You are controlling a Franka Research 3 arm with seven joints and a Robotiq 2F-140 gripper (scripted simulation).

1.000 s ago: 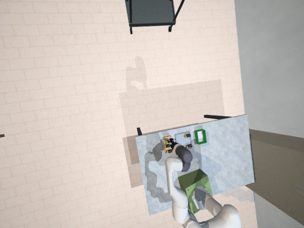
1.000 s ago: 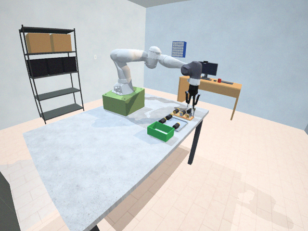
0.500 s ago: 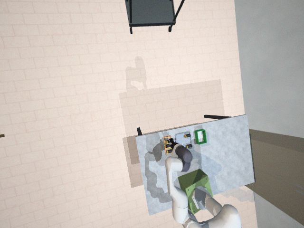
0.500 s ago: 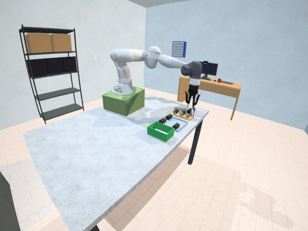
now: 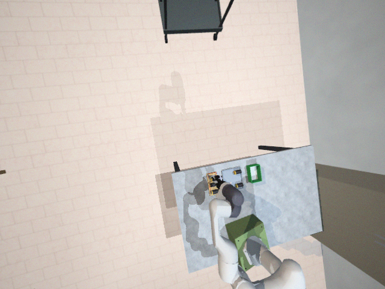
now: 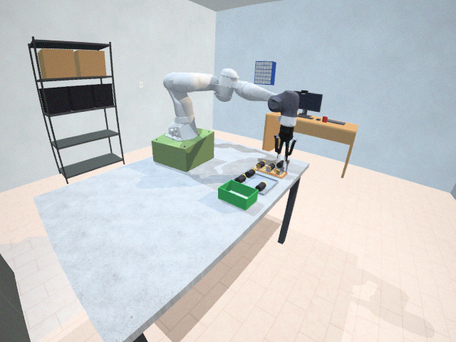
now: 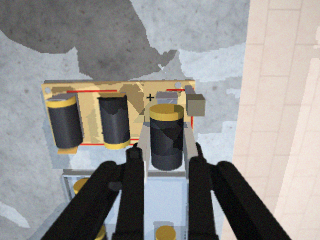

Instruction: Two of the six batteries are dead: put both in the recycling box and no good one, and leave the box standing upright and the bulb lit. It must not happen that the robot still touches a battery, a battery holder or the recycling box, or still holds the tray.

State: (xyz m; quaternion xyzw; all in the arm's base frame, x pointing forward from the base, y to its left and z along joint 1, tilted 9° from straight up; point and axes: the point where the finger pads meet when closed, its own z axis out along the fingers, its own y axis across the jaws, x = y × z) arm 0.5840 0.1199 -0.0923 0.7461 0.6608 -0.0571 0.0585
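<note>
My gripper is now 3 cm short of the post, 3 cm to the right of it and 6 cm above it. The rest, counted from my hand: grey tray: 9 cm behind, 18 cm to the right, 9 cm below; green recycling box: 9 cm behind, 38 cm to the right, 8 cm below.
</note>
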